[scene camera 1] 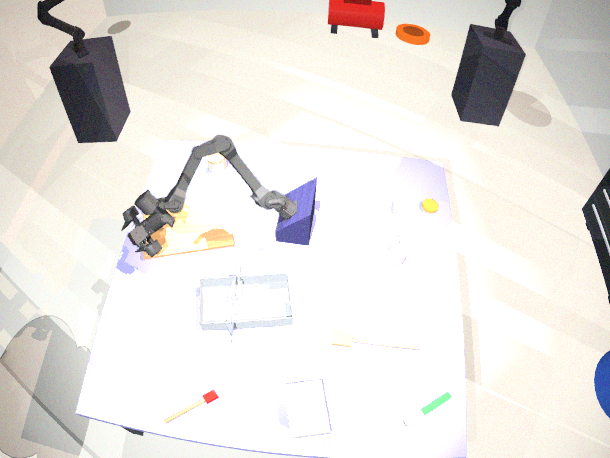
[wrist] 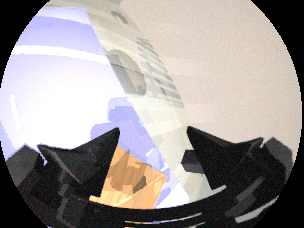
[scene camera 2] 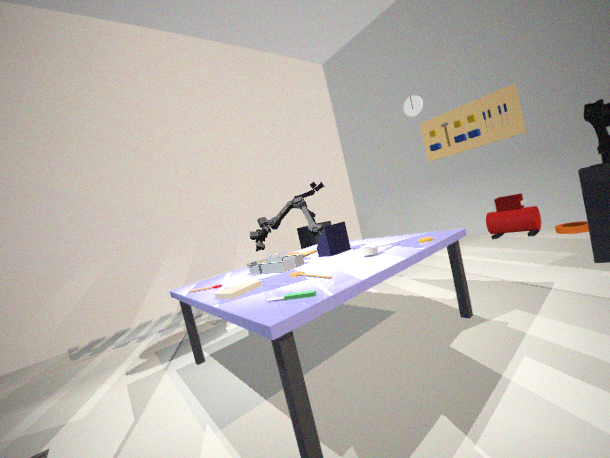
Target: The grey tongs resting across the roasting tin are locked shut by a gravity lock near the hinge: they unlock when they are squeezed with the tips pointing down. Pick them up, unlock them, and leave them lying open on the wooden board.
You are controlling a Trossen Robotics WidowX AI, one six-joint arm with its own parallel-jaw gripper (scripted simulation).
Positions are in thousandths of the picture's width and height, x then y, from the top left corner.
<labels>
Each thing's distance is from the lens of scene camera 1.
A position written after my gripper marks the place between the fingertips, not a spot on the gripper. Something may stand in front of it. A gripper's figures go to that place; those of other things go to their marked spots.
my gripper (scene camera 1: 211,525): 162 cm
wooden board (scene camera 1: 337,490): 174 cm
</labels>
